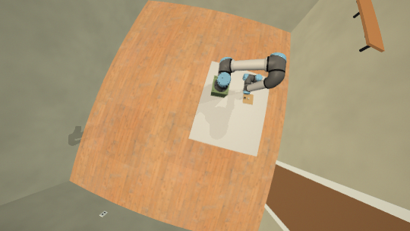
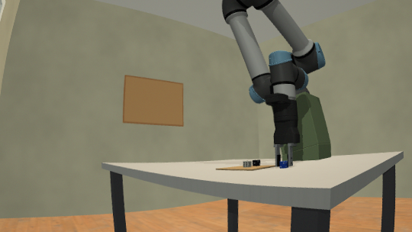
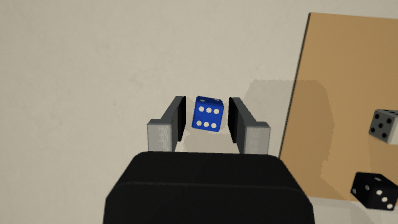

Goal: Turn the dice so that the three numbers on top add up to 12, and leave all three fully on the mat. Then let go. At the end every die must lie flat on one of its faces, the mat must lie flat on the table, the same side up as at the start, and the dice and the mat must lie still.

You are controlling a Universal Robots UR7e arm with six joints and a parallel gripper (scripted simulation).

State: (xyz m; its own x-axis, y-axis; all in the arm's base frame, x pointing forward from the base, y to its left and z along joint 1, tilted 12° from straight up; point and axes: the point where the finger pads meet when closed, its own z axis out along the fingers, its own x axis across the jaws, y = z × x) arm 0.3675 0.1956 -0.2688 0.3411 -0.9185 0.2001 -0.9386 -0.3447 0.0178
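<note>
The blue die lies 10 mm below my hand. Round my hand: black die (140 mm to the right, 10 mm below, 10 mm behind); then white die (130 mm to the right, 40 mm ahead, 10 mm below); then tan mat (130 mm to the right, 40 mm ahead, 20 mm below).
</note>
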